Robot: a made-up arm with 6 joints.
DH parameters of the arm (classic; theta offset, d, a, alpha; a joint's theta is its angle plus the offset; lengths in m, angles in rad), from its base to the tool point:
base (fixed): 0 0.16 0 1.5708
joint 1: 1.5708 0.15 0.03 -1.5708
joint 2: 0 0.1 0.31 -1.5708
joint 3: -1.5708 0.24 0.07 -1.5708
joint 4: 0 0.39 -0.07 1.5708
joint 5: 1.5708 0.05 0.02 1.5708
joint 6: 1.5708 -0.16 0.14 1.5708
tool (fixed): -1.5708 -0.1 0 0
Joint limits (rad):
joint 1: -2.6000..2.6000
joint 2: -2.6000..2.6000
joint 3: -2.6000..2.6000
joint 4: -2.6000..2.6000
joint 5: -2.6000..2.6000
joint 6: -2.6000..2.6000
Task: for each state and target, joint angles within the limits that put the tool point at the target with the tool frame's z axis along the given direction. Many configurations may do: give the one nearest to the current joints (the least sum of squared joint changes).
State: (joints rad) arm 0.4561 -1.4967 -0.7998 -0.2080 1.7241 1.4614
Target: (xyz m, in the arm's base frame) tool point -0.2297 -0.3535 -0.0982 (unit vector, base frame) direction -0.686 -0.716 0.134
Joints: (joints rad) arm 1.2805 -2.0881 -1.7568 -0.4109 1.6970 1.6927
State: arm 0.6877 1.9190 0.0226 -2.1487 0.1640 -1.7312
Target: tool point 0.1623 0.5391 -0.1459 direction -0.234 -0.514 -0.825
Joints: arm 0.9492 2.1343 0.0789 -1.8882 0.6303 -2.0084
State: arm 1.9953 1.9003 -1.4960 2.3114 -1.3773 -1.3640
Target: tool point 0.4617 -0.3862 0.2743 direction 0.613 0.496 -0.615
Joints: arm 2.6000 1.4147 -2.3295 1.6814 -0.7540 -1.2183
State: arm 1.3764 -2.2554 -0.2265 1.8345 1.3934 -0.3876
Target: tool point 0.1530 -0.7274 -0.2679 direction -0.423 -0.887 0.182
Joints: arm 1.5561 -2.3802 -0.0394 1.8797 1.2291 -0.4819
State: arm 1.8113 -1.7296 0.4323 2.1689 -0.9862 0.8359
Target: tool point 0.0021 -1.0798 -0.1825 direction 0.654 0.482 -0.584
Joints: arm 1.1135 -2.1845 0.1087 2.3348 -1.4463 1.0073
